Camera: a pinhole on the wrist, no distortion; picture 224 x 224 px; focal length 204.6 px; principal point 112.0 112.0 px. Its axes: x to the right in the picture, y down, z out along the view. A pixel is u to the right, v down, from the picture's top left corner.
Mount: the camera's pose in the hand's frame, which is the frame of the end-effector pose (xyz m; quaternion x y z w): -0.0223 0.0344 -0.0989 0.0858 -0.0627 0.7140 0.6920
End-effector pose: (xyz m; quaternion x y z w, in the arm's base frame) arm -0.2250 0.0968 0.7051 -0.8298 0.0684 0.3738 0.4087
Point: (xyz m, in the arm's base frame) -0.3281 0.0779 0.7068
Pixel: 190.4 202.9
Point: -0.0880 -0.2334 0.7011
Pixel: behind the camera
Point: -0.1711 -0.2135 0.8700
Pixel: behind the camera
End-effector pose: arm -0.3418 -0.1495 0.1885 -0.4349 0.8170 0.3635 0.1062
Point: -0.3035 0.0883 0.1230
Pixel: 149.9 201.1
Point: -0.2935 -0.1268 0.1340
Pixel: 37.6 114.2
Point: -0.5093 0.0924 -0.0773
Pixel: 177.3 73.2
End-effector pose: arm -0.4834 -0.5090 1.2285 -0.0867 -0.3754 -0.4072 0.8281
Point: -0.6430 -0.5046 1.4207
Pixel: 82.1 66.1
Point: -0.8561 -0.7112 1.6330
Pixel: 15.4 21.7
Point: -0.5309 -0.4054 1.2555
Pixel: 160.3 163.0
